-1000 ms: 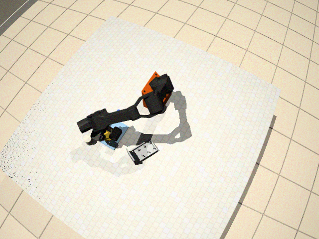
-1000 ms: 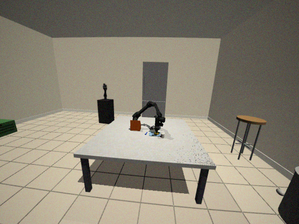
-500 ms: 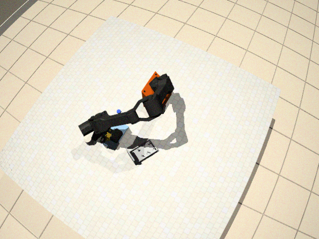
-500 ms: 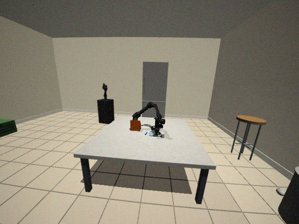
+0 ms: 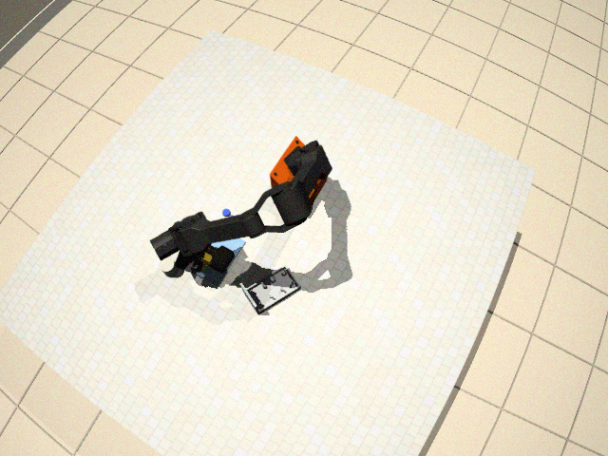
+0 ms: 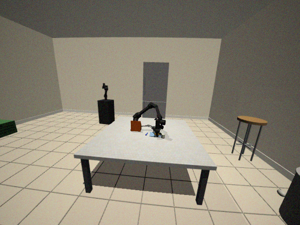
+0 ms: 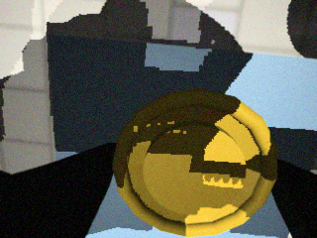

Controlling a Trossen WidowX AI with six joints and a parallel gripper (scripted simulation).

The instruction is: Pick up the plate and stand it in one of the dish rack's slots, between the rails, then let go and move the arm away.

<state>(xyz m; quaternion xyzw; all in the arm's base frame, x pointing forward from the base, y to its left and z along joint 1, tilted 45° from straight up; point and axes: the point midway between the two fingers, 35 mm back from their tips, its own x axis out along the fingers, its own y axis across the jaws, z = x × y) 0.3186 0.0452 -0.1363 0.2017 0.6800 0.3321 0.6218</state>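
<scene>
Right now the light blue mat is 20 mm behind my gripper tip. Also, from my gripper tip: blue spoon: 140 mm behind, 20 mm to the right; cream cup: 90 mm ahead, 60 mm to the right, 20 mm above; yellow plate: 10 mm above.
</scene>
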